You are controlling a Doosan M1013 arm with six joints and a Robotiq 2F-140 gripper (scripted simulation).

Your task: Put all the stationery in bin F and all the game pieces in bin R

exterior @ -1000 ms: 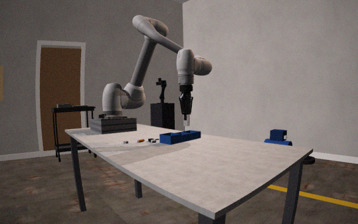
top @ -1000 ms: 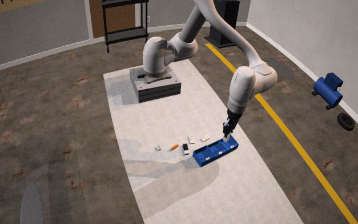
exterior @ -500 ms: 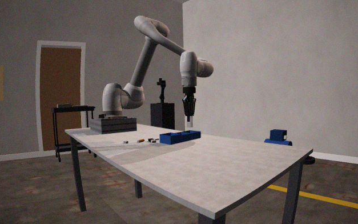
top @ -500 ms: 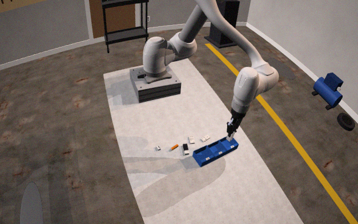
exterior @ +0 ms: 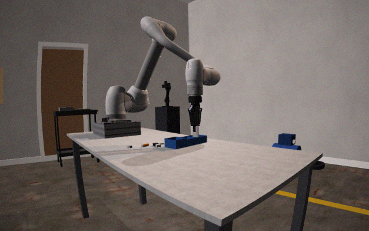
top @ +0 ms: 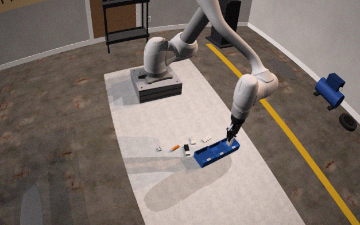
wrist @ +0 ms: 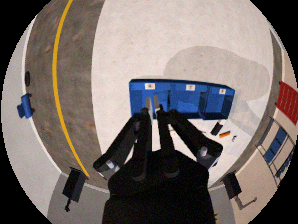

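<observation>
Now: hand 22 cm to the left of the black piece, 8 cm past it and 6 cm above it. From my hand the other things lie so: orange cylinder 26 cm to the right, 13 cm behind, 6 cm below; then grey-white piece 34 cm to the right, 17 cm behind, 5 cm below; then white domino tile 11 cm behind, 8 cm to the right, 6 cm below.
</observation>
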